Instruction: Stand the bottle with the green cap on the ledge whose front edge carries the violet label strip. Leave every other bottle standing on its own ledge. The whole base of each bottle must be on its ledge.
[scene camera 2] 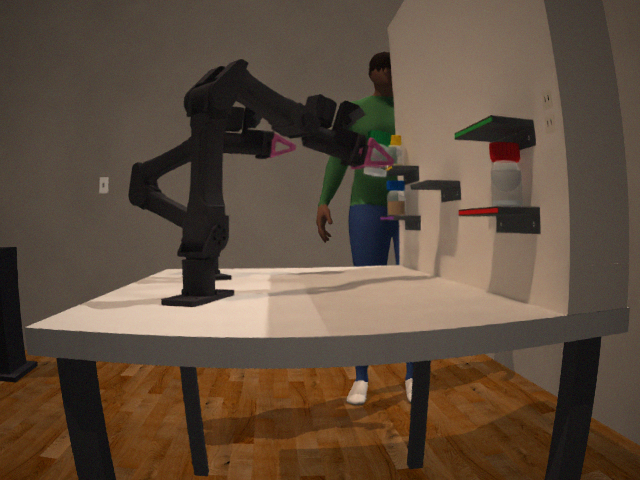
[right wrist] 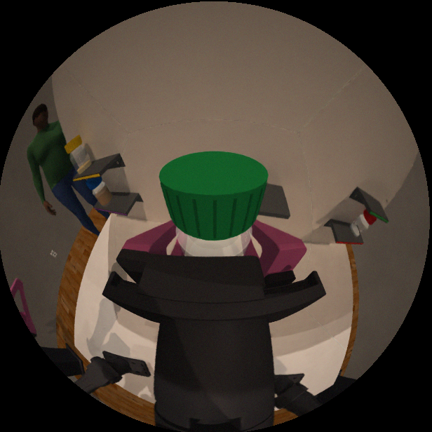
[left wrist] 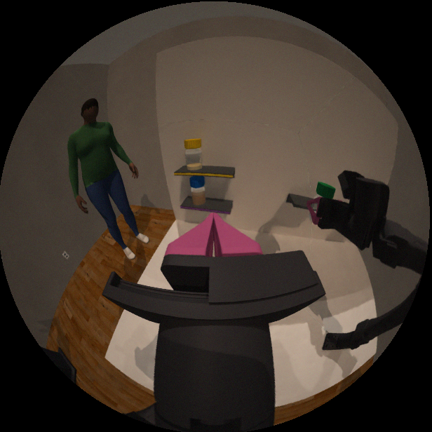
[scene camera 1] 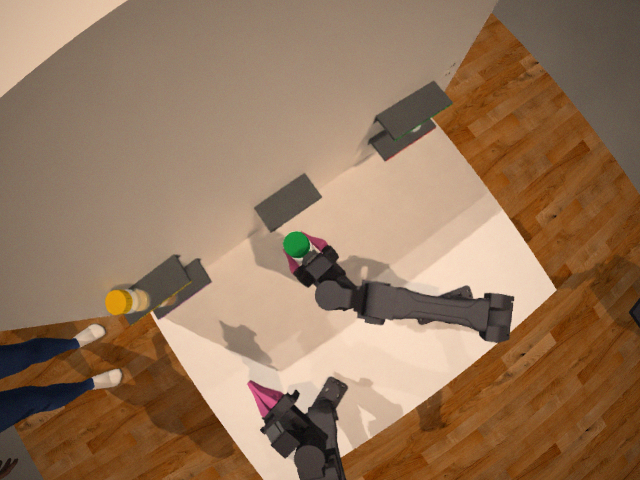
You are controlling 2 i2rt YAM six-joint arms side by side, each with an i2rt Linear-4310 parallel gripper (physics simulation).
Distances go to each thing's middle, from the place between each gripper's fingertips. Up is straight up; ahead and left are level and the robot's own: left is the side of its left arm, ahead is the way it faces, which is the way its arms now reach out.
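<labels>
The green-capped bottle (right wrist: 213,197) is 3 cm behind my right hand and 2 cm above it. Counted from that same right hand, the violet-strip ledge (scene camera 1: 199,277) sits 13 cm ahead, 35 cm to the left and 12 cm below, while the yellow-strip ledge (scene camera 1: 166,279) is 13 cm ahead and 35 cm to the left as well, but 2 cm above. As for the middle ledge (scene camera 1: 298,195), it is 5 cm to the right of my right hand, 5 cm below it and 9 cm ahead of it.
The yellow-capped bottle (scene camera 1: 127,301) stands 110 mm to the left of my left hand and 310 mm ahead of it. From my left hand I also find the violet-strip ledge 80 mm to the left, 310 mm ahead and 190 mm below, and the yellow-strip ledge 80 mm to the left, 310 mm ahead and 50 mm below. With respect to the green-capped bottle, my left gripper is 50 mm above it, 160 mm short of it and 270 mm to the left of it.
</labels>
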